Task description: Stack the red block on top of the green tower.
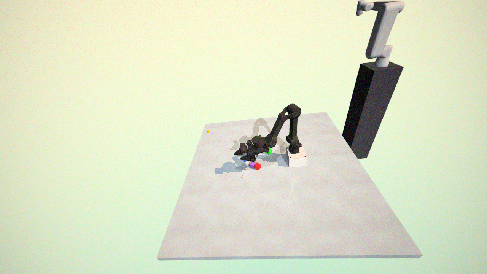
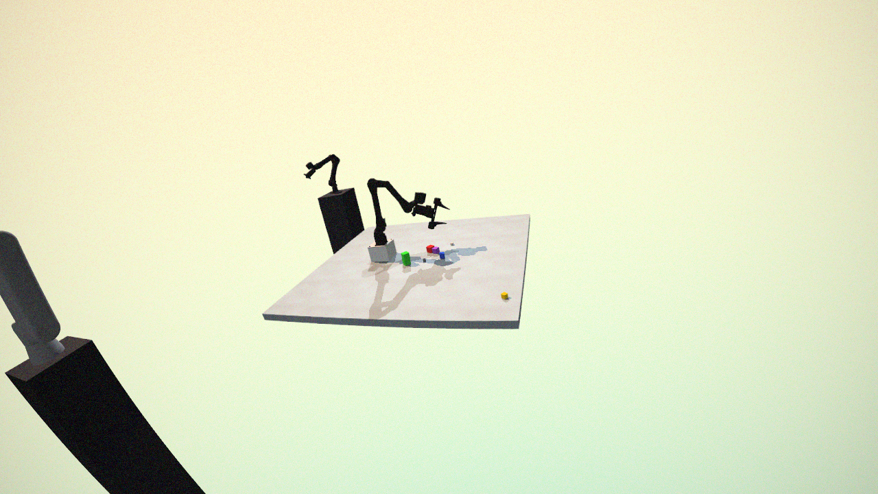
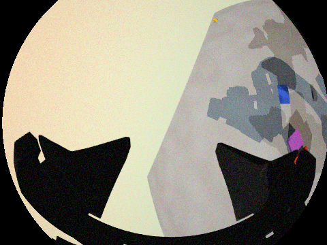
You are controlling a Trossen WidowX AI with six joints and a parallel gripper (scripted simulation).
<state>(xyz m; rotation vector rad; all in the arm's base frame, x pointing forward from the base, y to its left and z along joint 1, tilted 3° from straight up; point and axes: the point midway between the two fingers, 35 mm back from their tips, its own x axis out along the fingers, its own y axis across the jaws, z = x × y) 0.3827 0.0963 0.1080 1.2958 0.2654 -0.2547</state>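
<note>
Now: the red block 130 mm behind my gripper tip, 50 mm to the right of it and 180 mm below it. Also, from my gripper tip: purple block 90 mm behind, 70 mm to the right, 180 mm below; then blue block 40 mm behind, 150 mm to the right, 180 mm below; then small white cube 20 mm behind, 30 mm to the left, 190 mm below.
</note>
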